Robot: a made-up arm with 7 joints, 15 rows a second.
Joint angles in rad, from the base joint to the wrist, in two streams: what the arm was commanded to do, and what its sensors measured. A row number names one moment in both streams.
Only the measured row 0 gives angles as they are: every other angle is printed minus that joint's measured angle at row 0.
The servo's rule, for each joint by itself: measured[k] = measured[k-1] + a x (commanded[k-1-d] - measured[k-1]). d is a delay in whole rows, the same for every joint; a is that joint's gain. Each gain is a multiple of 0.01, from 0.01 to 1. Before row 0 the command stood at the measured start. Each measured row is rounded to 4 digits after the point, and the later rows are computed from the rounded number. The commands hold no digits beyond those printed.
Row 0, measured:
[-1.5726 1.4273 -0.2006 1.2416 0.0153 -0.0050 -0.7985]
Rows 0 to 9, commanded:
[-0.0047 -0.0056 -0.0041 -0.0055 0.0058 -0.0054 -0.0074]
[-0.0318 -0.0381 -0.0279 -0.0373 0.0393 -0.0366 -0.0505]
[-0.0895 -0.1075 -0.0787 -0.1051 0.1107 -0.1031 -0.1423]
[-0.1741 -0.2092 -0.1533 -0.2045 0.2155 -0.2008 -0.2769]
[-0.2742 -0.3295 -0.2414 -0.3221 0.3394 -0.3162 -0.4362]
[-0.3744 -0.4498 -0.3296 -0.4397 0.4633 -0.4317 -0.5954]
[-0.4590 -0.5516 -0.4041 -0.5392 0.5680 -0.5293 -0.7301]
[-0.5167 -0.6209 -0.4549 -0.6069 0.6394 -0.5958 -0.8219]
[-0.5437 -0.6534 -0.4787 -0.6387 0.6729 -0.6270 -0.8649]
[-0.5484 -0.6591 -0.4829 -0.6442 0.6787 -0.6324 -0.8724]
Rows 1 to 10, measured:
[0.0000 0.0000 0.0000 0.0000 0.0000 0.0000 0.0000]
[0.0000 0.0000 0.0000 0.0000 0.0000 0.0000 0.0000]
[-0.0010 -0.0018 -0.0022 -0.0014 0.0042 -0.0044 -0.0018]
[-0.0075 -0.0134 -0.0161 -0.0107 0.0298 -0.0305 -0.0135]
[-0.0247 -0.0435 -0.0499 -0.0352 0.0889 -0.0893 -0.0444]
[-0.0561 -0.0965 -0.1057 -0.0792 0.1813 -0.1796 -0.1002]
[-0.1019 -0.1711 -0.1790 -0.1424 0.2967 -0.2902 -0.1808]
[-0.1591 -0.2603 -0.2603 -0.2197 0.4183 -0.4048 -0.2803]
[-0.2221 -0.3535 -0.3380 -0.3028 0.5276 -0.5056 -0.3883]
[-0.2840 -0.4391 -0.4011 -0.3819 0.6092 -0.5787 -0.4924]
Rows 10 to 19, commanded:
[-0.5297 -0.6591 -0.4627 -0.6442 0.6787 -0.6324 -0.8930]
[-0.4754 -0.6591 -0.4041 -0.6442 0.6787 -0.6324 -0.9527]
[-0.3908 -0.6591 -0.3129 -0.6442 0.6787 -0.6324 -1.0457]
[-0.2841 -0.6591 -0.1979 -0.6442 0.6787 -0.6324 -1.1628]
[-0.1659 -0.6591 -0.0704 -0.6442 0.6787 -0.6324 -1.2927]
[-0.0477 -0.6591 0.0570 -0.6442 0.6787 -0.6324 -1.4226]
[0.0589 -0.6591 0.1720 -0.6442 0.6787 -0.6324 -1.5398]
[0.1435 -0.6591 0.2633 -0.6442 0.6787 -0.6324 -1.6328]
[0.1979 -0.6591 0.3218 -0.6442 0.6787 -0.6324 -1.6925]
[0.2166 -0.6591 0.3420 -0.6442 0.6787 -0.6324 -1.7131]
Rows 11 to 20, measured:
[-0.3385 -0.5077 -0.4430 -0.4487 0.6557 -0.6178 -0.5818]
[-0.3826 -0.5561 -0.4645 -0.4995 0.6725 -0.6296 -0.6515]
[-0.4135 -0.5891 -0.4635 -0.5371 0.6770 -0.6319 -0.7095]
[-0.4265 -0.6115 -0.4314 -0.5649 0.6782 -0.6323 -0.7679]
[-0.4190 -0.6267 -0.3674 -0.5855 0.6786 -0.6324 -0.8346]
[-0.3907 -0.6371 -0.2759 -0.6008 0.6787 -0.6324 -0.9134]
[-0.3435 -0.6441 -0.1649 -0.6121 0.6787 -0.6324 -1.0044]
[-0.2814 -0.6489 -0.0451 -0.6204 0.6787 -0.6324 -1.1048]
[-0.2099 -0.6522 0.0721 -0.6266 0.6787 -0.6324 -1.2092]
[-0.1357 -0.6544 0.1753 -0.6312 0.6787 -0.6324 -1.3109]

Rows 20 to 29, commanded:
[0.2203 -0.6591 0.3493 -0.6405 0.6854 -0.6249 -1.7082]
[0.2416 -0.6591 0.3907 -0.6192 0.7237 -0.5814 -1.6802]
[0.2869 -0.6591 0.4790 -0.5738 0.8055 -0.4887 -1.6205]
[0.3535 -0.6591 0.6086 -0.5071 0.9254 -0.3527 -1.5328]
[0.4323 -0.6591 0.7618 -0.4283 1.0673 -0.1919 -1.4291]
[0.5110 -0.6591 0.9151 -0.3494 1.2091 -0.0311 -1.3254]
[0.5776 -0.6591 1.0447 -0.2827 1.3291 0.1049 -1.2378]
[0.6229 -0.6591 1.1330 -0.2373 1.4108 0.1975 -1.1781]
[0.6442 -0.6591 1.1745 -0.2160 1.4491 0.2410 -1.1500]
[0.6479 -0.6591 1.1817 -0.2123 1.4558 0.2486 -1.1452]
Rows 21 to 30, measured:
[-0.0656 -0.6559 0.2544 -0.6346 0.6787 -0.6324 -1.4025]
[-0.0063 -0.6569 0.3017 -0.6371 0.6787 -0.6324 -1.4770]
[0.0413 -0.6576 0.3274 -0.6380 0.6836 -0.6263 -1.5325]
[0.0834 -0.6581 0.3616 -0.6331 0.7129 -0.5899 -1.5679]
[0.1261 -0.6584 0.4250 -0.6177 0.7805 -0.5079 -1.5805]
[0.1739 -0.6586 0.5241 -0.5889 0.8863 -0.3822 -1.5691]
[0.2282 -0.6588 0.6525 -0.5471 1.0184 -0.2281 -1.5355]
[0.2876 -0.6589 0.7943 -0.4957 1.1576 -0.0685 -1.4851]
[0.3485 -0.6590 0.9295 -0.4403 1.2828 0.0720 -1.4257]
[0.4061 -0.6590 1.0394 -0.3875 1.3762 0.1737 -1.3663]

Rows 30 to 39, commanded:
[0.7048 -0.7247 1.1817 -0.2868 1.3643 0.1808 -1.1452]
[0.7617 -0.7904 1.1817 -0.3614 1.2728 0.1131 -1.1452]
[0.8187 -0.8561 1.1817 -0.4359 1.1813 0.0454 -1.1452]
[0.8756 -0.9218 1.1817 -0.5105 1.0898 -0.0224 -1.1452]
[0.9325 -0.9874 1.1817 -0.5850 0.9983 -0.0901 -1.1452]
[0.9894 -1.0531 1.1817 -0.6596 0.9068 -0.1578 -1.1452]
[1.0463 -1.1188 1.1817 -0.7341 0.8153 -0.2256 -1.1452]
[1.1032 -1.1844 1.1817 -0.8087 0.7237 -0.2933 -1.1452]
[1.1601 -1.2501 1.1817 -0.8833 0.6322 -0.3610 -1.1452]
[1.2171 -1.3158 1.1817 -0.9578 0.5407 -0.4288 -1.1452]
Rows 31 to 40, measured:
[0.4561 -0.6590 1.1124 -0.3429 1.4294 0.2282 -1.3144]
[0.4964 -0.6590 1.1498 -0.3089 1.4487 0.2447 -1.2738]
[0.5402 -0.6800 1.1670 -0.3032 1.3871 0.1929 -1.2429]
[0.5867 -0.7153 1.1749 -0.3183 1.3037 0.1283 -1.2195]
[0.6354 -0.7604 1.1786 -0.3489 1.2143 0.0612 -1.2017]
[0.6858 -0.8120 1.1803 -0.3909 1.1234 -0.0065 -1.1881]
[0.7376 -0.8681 1.1811 -0.4414 1.0321 -0.0742 -1.1778]
[0.7905 -0.9273 1.1814 -0.4981 0.9406 -0.1419 -1.1700]
[0.8442 -0.9886 1.1816 -0.5595 0.8491 -0.2097 -1.1640]
[0.8986 -1.0513 1.1817 -0.6243 0.7576 -0.2774 -1.1595]

